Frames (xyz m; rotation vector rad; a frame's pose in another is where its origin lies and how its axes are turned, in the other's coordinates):
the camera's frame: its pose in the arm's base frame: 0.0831 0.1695 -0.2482 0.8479 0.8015 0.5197
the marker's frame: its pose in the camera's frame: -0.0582 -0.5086 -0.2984 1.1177 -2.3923 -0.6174
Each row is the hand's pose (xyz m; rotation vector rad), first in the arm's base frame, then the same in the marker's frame.
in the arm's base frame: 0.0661 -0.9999 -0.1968 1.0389 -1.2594 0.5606
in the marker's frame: 0.7002 0.8634 -0.2782 0.6518 1.1140 1.3992
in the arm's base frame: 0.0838 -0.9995 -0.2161 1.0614 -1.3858 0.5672
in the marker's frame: 0.7039 0.8455 -0.2970 0.7691 1.0297 1.3884
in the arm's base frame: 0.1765 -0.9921 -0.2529 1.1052 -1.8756 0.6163
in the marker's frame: 0.6971 0.8107 -0.3905 1.2067 0.6933 1.3401
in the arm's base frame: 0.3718 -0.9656 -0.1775 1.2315 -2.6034 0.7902
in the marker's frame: 0.6223 0.8778 -0.5761 1.8939 0.2235 1.0814
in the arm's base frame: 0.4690 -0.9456 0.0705 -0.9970 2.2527 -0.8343
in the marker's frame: 0.5094 1.1072 -0.6536 2.5324 -0.1207 0.6577
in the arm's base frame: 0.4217 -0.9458 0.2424 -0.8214 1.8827 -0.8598
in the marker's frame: 0.4592 1.2680 -0.5953 2.8762 -0.2736 0.3661
